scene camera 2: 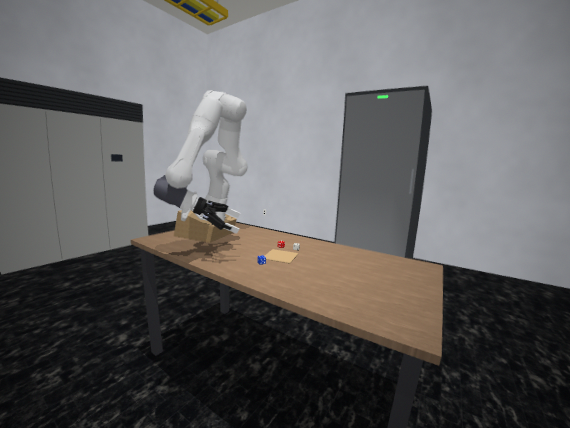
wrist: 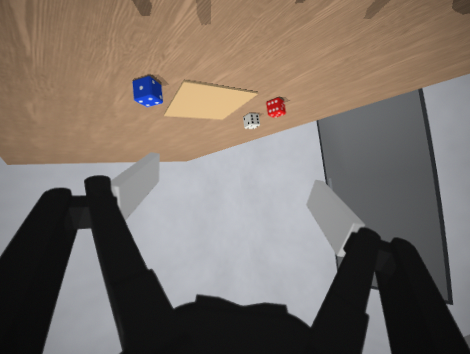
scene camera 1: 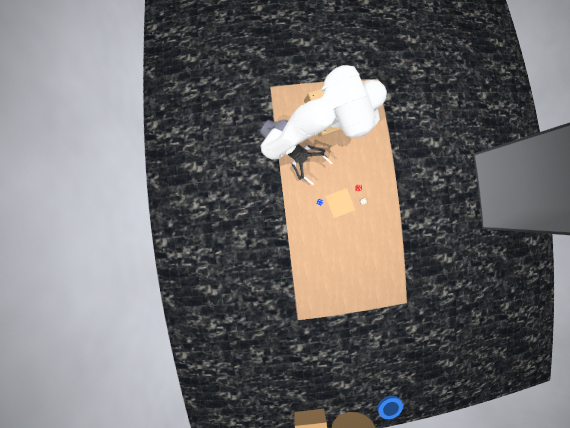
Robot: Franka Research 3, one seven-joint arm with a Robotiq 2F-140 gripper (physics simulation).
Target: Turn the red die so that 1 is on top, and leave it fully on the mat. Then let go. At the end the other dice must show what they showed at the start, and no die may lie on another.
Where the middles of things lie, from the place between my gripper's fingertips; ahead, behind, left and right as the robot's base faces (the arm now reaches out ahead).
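If you picture the blue die (wrist: 148, 92), my gripper's 1 cm to the right of it, 15 cm short of it and 15 cm above it. There's a tan mat (wrist: 193, 99) as well, and that's 13 cm to the left of my hand, 15 cm ahead of it and 16 cm below it. Of these, going by their middles, it's the blue die that's nearest to my gripper.
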